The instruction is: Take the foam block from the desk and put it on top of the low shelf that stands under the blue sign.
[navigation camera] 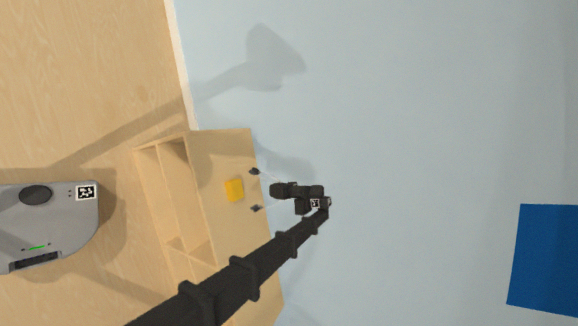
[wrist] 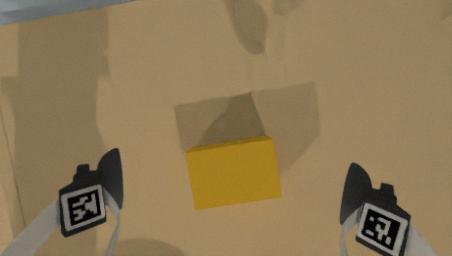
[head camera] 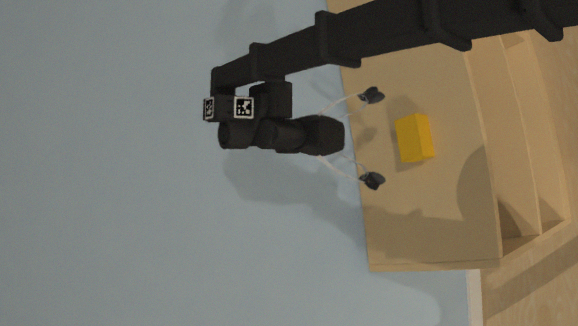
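Pixels of known places: gripper, between the fingertips: [navigation camera: 251, 189] [wrist: 231, 175] [head camera: 381, 138]; robot's base, origin of its link: [navigation camera: 36, 194].
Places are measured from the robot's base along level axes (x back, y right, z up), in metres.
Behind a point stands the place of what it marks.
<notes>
The yellow foam block [head camera: 414, 138] @(z 0.656, x 0.022, y 0.526 m) [navigation camera: 234, 190] @(z 0.656, x 0.024, y 0.522 m) [wrist: 234, 174] @(z 0.656, x 0.024, y 0.543 m) rests on top of the low wooden shelf [head camera: 435, 85] @(z 0.611, x 0.136, y 0.497 m) [navigation camera: 220, 145] @(z 0.611, x -0.184, y 0.488 m) [wrist: 150, 60] @(z 0.611, x -0.083, y 0.663 m), near one end of its top board. A blue sign [navigation camera: 545, 257] @(z 1.724, x 0.269, y 0.841 m) is on the wall above the shelf, at the right edge of the navigation view. My gripper [head camera: 372, 138] @(z 0.723, x 0.021, y 0.559 m) [navigation camera: 255, 190] @(z 0.723, x 0.021, y 0.559 m) [wrist: 231, 175] @(z 0.723, x 0.021, y 0.559 m) is open and empty. It hangs above the block, with the fingers spread wide on either side and apart from it. The desk does not show in these views.
My telescoping arm [head camera: 380, 30] @(z 1.071, x 0.093, y 0.242 m) [navigation camera: 260, 265] @(z 1.072, x 0.089, y 0.207 m) reaches over the shelf. The shelf's open compartments face the wooden floor [navigation camera: 90, 75] @(z 0.001, x -0.589, y 0.150 m). The pale blue wall [head camera: 125, 200] @(z 1.170, x -0.094, y 0.760 m) [navigation camera: 400, 125] @(z 1.318, x -0.207, y 0.734 m) stands behind the shelf. My grey base [navigation camera: 65, 215] @(z 0.160, x 0.087, y 0.072 m) is in front of it.
</notes>
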